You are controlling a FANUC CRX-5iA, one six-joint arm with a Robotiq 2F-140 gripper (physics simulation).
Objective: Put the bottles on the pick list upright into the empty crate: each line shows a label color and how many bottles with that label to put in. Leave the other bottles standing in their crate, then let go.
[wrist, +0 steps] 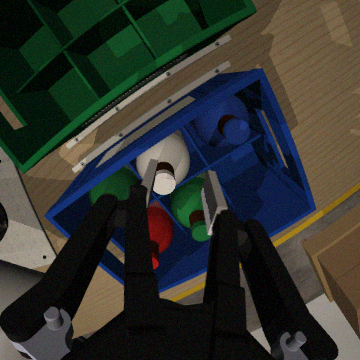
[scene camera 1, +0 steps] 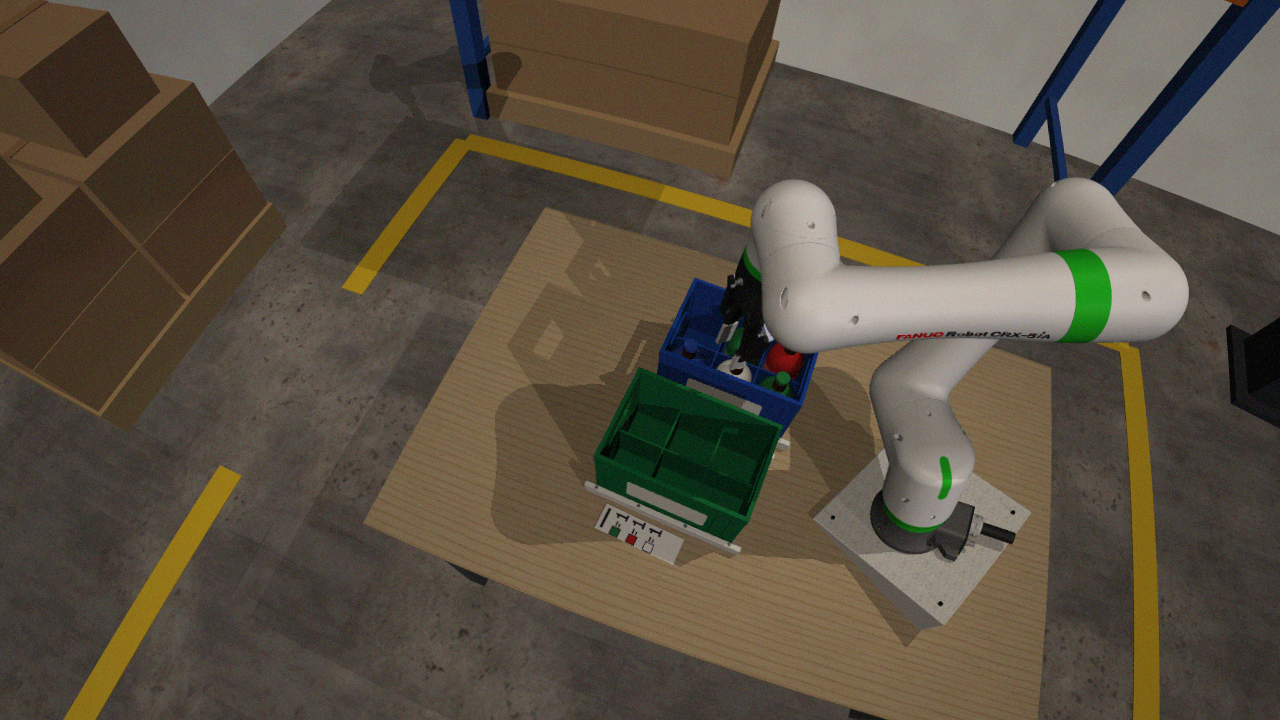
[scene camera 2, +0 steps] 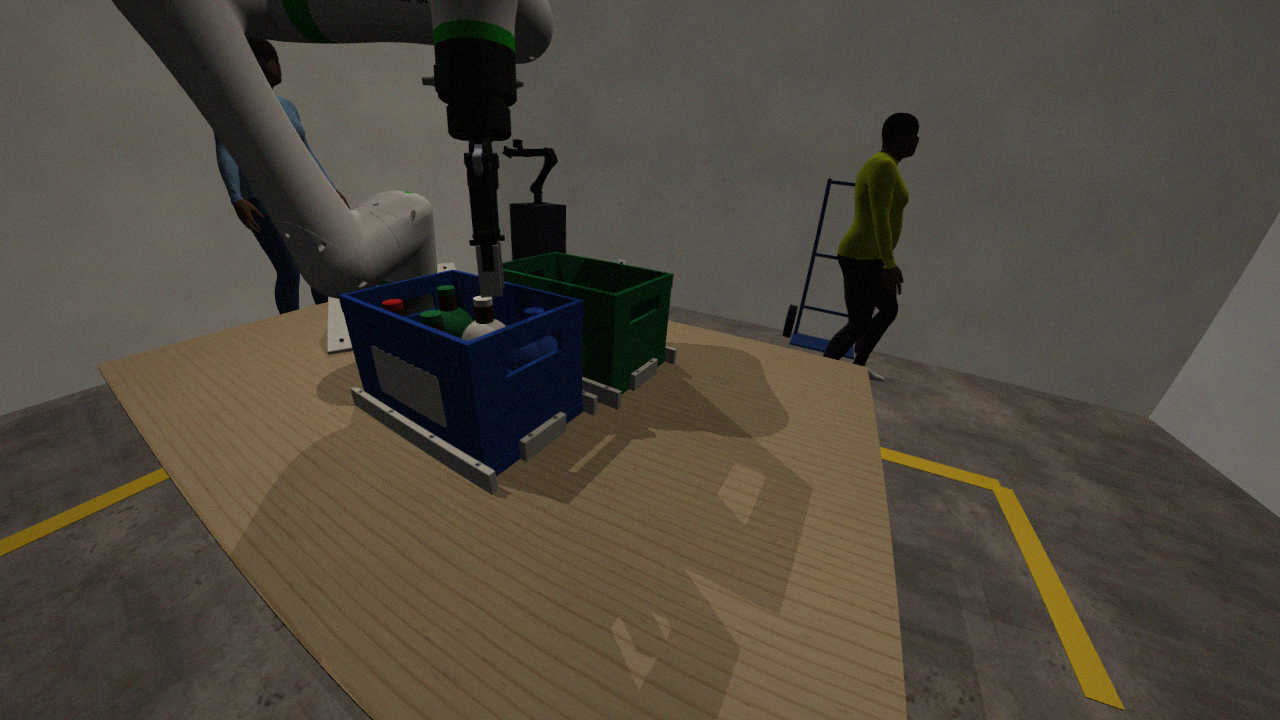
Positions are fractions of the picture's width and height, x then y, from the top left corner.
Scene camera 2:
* my gripper: 0.39, 0.41
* green bottle: 0.36, 0.45
